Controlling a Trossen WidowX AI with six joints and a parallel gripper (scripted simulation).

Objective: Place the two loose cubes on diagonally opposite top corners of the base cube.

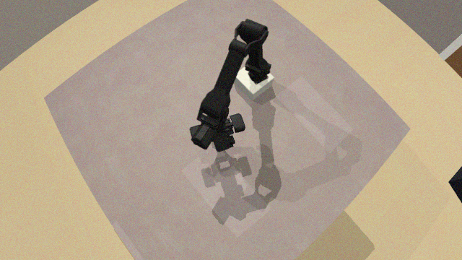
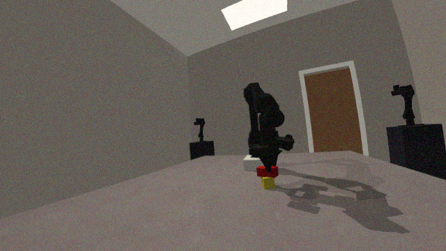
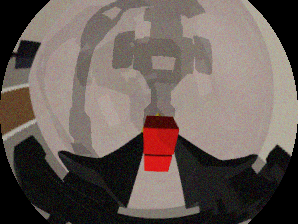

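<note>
My gripper tip is now 20 mm to the left of the yellow cube and 40 mm above it.
</note>
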